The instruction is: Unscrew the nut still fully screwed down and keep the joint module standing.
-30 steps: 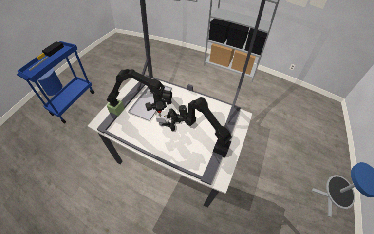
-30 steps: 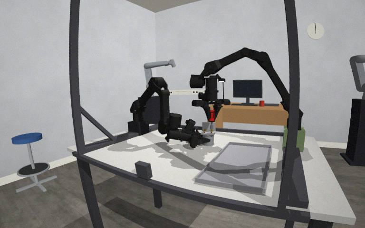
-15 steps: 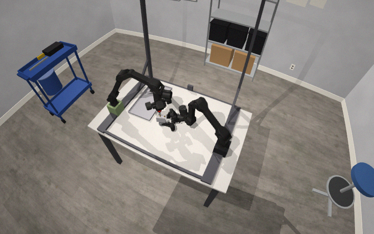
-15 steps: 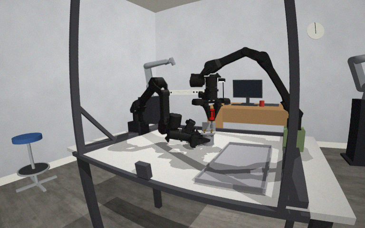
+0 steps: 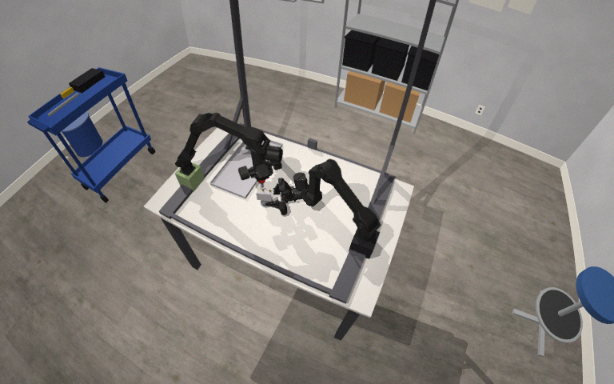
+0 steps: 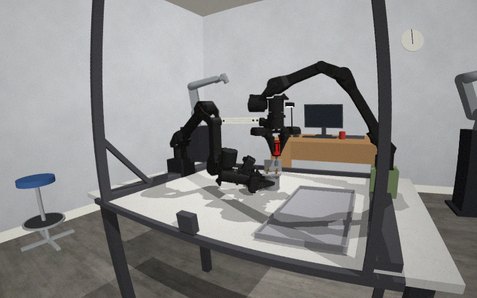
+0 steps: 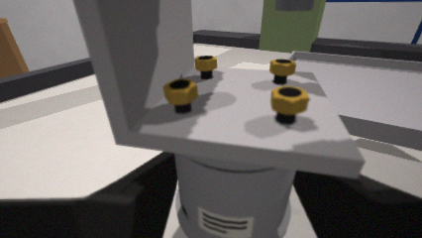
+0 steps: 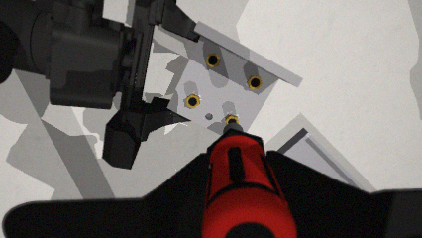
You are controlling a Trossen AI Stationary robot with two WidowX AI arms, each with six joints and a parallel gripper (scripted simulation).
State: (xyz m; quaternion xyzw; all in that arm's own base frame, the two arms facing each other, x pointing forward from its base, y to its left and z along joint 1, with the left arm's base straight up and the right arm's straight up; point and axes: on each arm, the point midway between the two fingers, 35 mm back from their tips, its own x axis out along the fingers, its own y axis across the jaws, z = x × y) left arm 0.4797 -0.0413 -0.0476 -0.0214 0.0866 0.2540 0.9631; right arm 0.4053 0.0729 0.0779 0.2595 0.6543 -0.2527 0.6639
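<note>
The l-shaped bracket lies 100 mm below my right hand, 20 mm to the left of it and 10 mm ahead of it. From my right hand the other things lie so: grey joint module: 140 mm below, 20 mm to the left, 10 mm ahead; red-handled nut driver: 30 mm below; shallow grey tray: 190 mm to the right, 170 mm below, 170 mm behind.
The grey joint module is 30 mm to the right of my left hand and 10 mm ahead of it. From my left hand the other things lie so: l-shaped bracket 40 mm above, 30 mm to the right, 10 mm ahead; red-handled nut driver 110 mm above, 50 mm to the right; shallow grey tray 240 mm to the right, 170 mm behind, 30 mm below.
</note>
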